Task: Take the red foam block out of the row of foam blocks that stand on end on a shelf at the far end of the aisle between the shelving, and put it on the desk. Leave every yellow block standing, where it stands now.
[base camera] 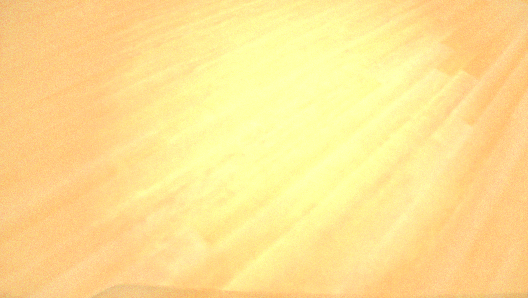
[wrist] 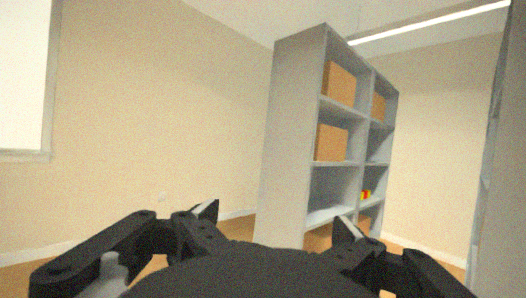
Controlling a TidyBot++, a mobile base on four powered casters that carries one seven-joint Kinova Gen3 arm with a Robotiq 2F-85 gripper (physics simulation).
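Frame: origin at the arm's base, x ahead, y left, z up, level; metres.
Where they show: gripper, between the fingertips: (wrist: 274, 219).
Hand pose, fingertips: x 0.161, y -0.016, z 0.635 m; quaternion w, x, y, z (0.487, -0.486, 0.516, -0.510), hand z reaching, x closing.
After its pixels a point has its place.
In the wrist view a small red block (wrist: 366, 195) @[x 2.527, y -1.242, z 0.176 m] stands with yellow blocks (wrist: 362, 195) @[x 2.450, y -1.158, z 0.187 m] beside it, on a lower shelf in the far bay of a grey shelf unit (wrist: 285, 140) @[x 1.543, y -0.120, z 0.717 m]. The blocks are small in the view, and part of the row may be hidden behind the unit's middle upright. My gripper (wrist: 274, 219) @[x 0.161, y -0.016, z 0.635 m] is open and empty, with its fingers wide apart, well short of the shelf unit and the blocks. The desk does not show in either view.
Brown boxes (wrist: 340, 84) @[x 1.635, y -0.500, z 1.194 m] (wrist: 331, 143) @[x 1.613, y -0.478, z 0.733 m] (wrist: 379, 106) @[x 2.291, y -1.145, z 1.205 m] sit on the shelves. Another grey panel (wrist: 507, 150) @[x 0.789, y -0.886, z 0.757 m] stands close at the right. A window (wrist: 22, 75) @[x 1.393, y 1.774, z 0.973 m] is in the left wall. The base camera shows a bright, washed-out wooden floor (base camera: 260, 150) @[x 0.419, y 0.016, z -0.397 m].
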